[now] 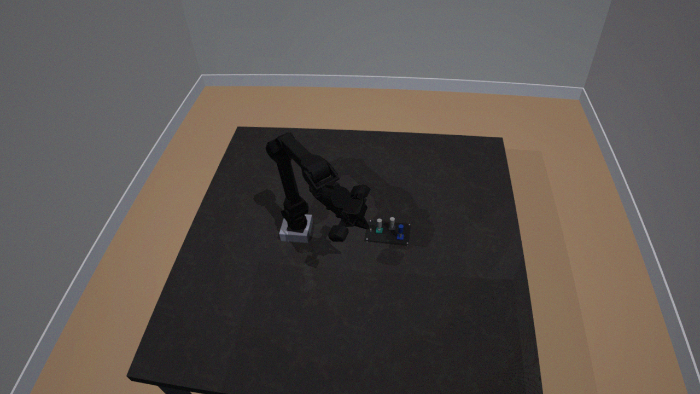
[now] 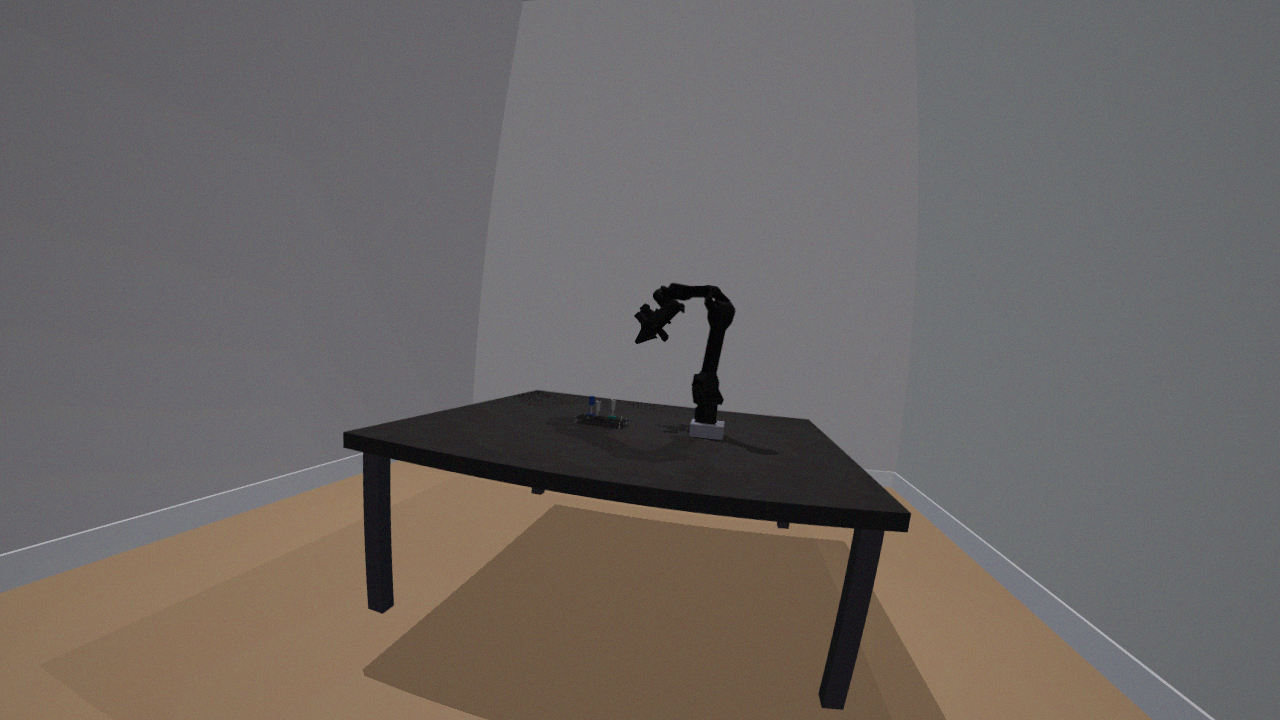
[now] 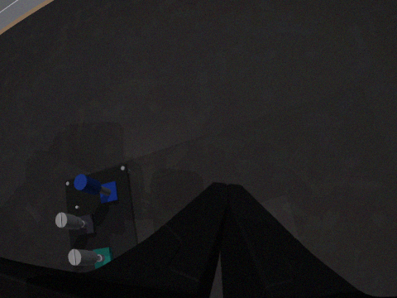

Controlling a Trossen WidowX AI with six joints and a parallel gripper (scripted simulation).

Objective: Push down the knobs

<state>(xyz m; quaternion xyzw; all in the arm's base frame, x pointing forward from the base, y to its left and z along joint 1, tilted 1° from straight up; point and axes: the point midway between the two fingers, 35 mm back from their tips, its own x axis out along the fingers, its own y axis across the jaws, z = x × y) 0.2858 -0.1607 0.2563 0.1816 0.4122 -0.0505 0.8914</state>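
My gripper tip is now 22 cm to the right of the white knob, 21 cm above it and 4 cm short of it.
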